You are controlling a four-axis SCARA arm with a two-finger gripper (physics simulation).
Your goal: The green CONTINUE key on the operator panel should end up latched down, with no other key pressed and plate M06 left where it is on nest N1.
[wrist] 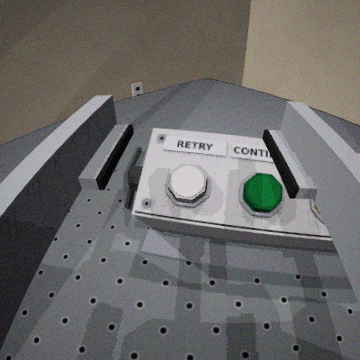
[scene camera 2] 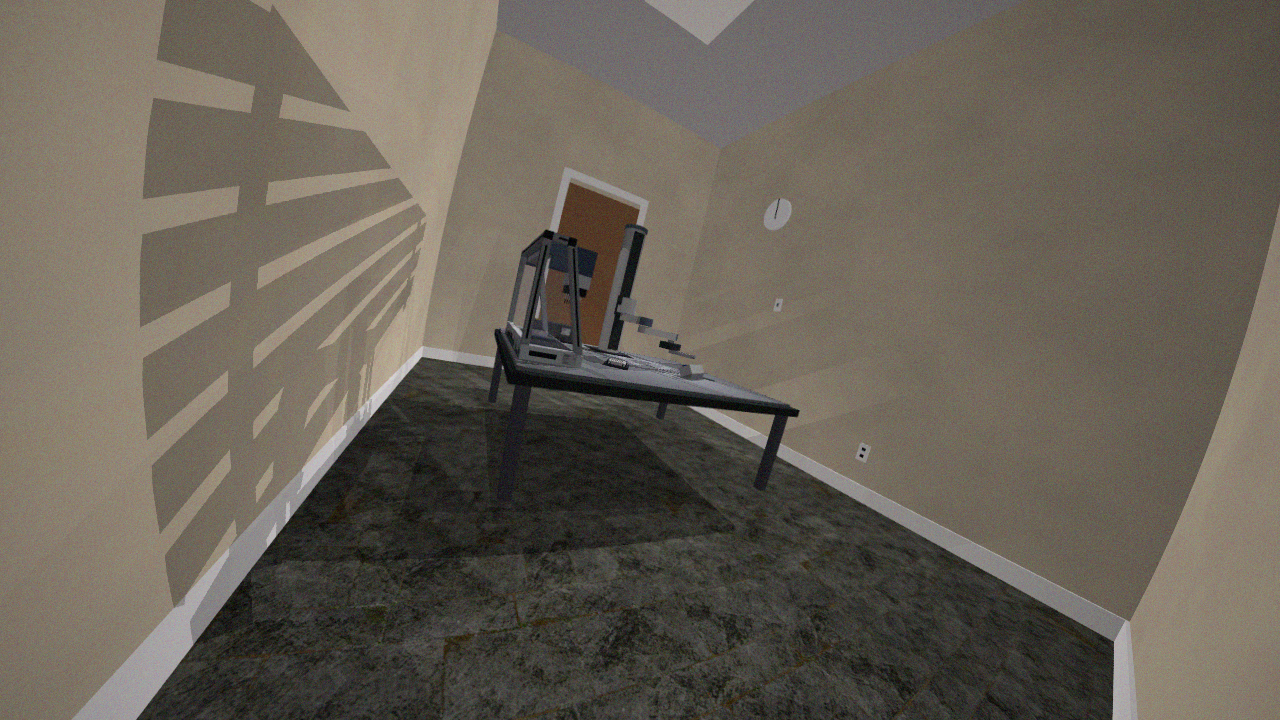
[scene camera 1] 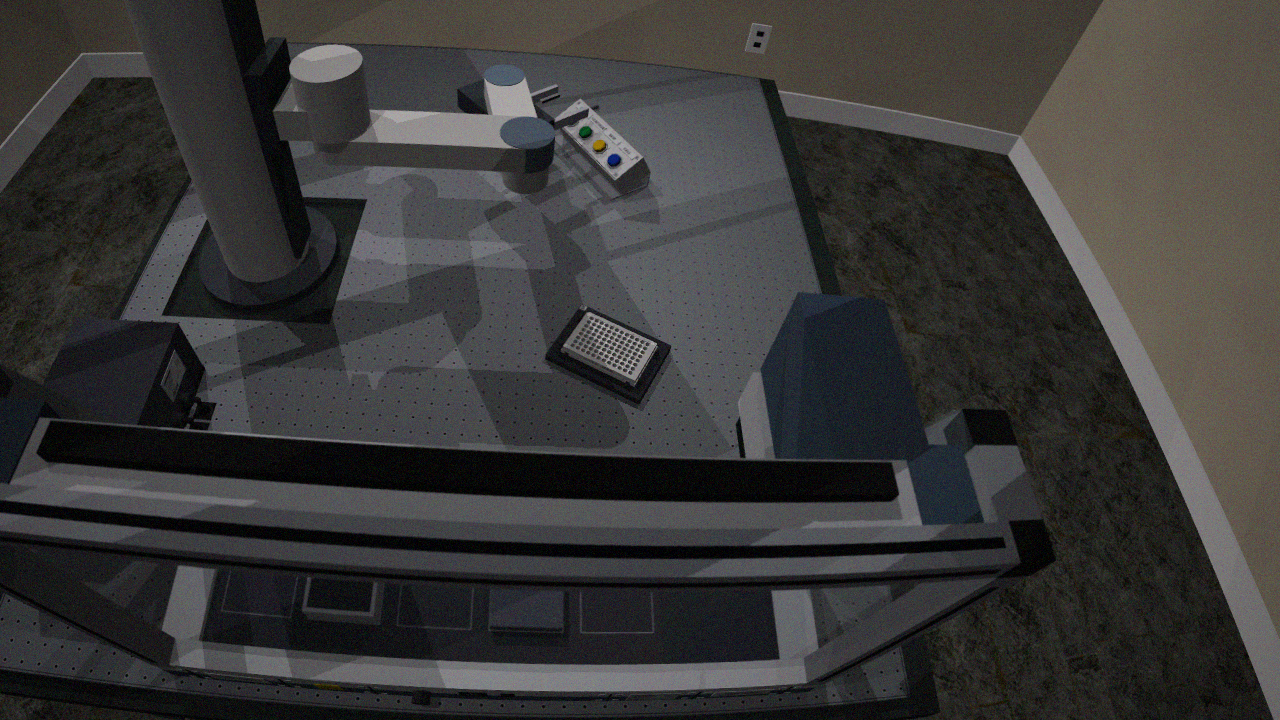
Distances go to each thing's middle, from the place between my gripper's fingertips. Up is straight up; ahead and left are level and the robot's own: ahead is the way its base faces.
Labels:
Now: hand 50 mm above the white RETRY button (wrist: 187,182) and 10 mm to the right of it. Round my hand: green CONTINUE button (wrist: 262,191) (50 mm below, 30 mm to the right, 30 mm ahead); white well plate (scene camera 1: 597,342) (520 mm to the right, 100 mm below, 80 mm ahead); black tray (scene camera 1: 635,394) (520 mm to the right, 100 mm below, 80 mm ahead).

